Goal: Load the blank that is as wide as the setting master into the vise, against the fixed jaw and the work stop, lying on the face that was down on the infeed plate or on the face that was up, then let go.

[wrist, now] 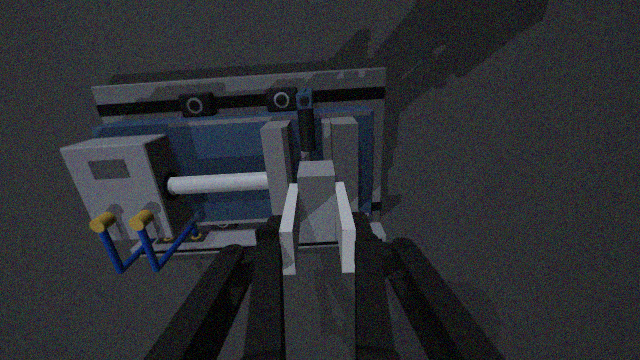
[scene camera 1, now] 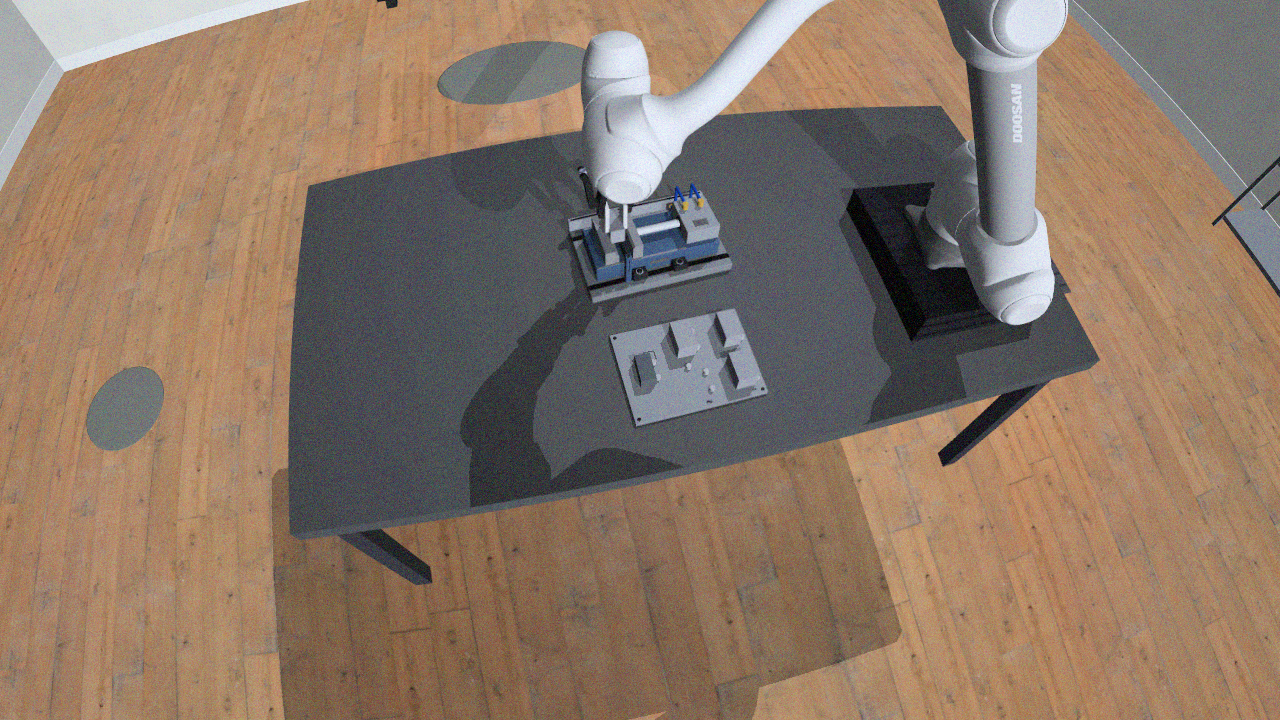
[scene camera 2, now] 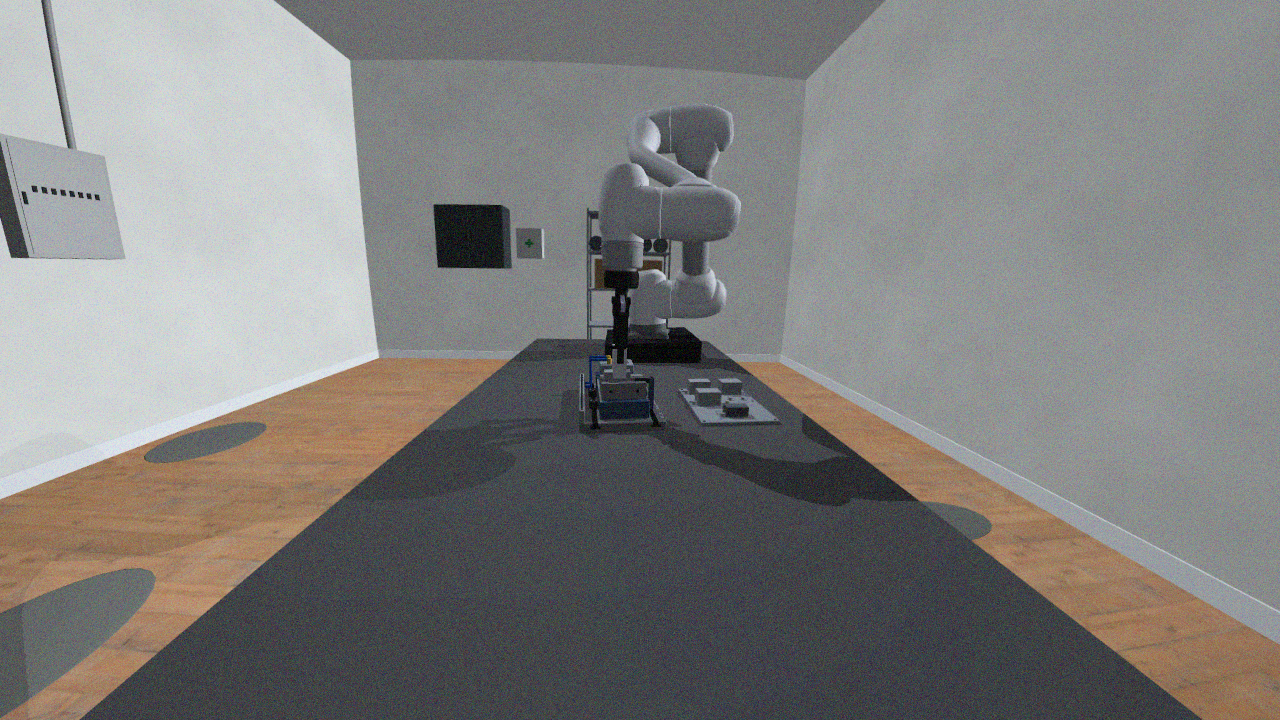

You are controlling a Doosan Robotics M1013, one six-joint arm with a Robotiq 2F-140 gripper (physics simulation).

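Frame: origin at the arm's base, x ahead, y right, z down, level; centimetres.
Seen in the pictures: gripper, fingertip midpoint: [wrist: 317,199] [scene camera 1: 614,225] [scene camera 2: 618,375]; arm's base, origin of the base link: [scene camera 1: 948,238] [scene camera 2: 647,335].
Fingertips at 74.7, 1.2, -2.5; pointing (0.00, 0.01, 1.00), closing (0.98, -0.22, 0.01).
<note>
Pixels of each thing's top centre, then the offset from my fingertips to it, as dx, dy, dz. Level surfaces: height alone.
- light grey blank, middle of its top: [wrist: 317,210] [scene camera 1: 613,219] [scene camera 2: 617,370] +0.1, +0.4, -1.2
- vise, middle of its top: [wrist: 228,197] [scene camera 1: 651,220] [scene camera 2: 617,369] -7.3, +1.5, +0.5
- work stop, middle of its top: [wrist: 306,131] [scene camera 1: 625,247] -1.8, -5.3, +0.8
- infeed plate, middle of its top: [scene camera 1: 688,363] [scene camera 2: 723,403] -12.6, -26.2, +9.6
- darker block, middle of its top: [scene camera 1: 645,366] [scene camera 2: 736,405] -4.3, -27.9, +7.1
- dark table, its level: dz +10.4
My gripper [scene camera 1: 615,217] [scene camera 2: 619,358] [wrist: 317,199] is shut on a light grey blank [wrist: 316,200], one finger on each side. The blank is over the vise [scene camera 1: 657,248] [scene camera 2: 623,409] [wrist: 225,140], in line with the jaw gap and overlapping the fixed jaw [wrist: 344,145] in the wrist view. Its height above the vise bed and any contact with the jaw are unclear. The moving jaw [wrist: 276,150] is on the rod side. The work stop [wrist: 306,125] points into the gap, just beyond the blank. The infeed plate [scene camera 1: 666,402] [scene camera 2: 760,418] carries several light blocks and a darker block [scene camera 1: 644,368], possibly the setting master.
The grey cylinder block [wrist: 115,170] with yellow and blue fittings [wrist: 142,220] stands at the vise's other end. Black clamps [wrist: 197,104] sit along its near side. The dark table [scene camera 1: 402,358] carries the vise, the plate and the arm's black base [scene camera 1: 939,300].
</note>
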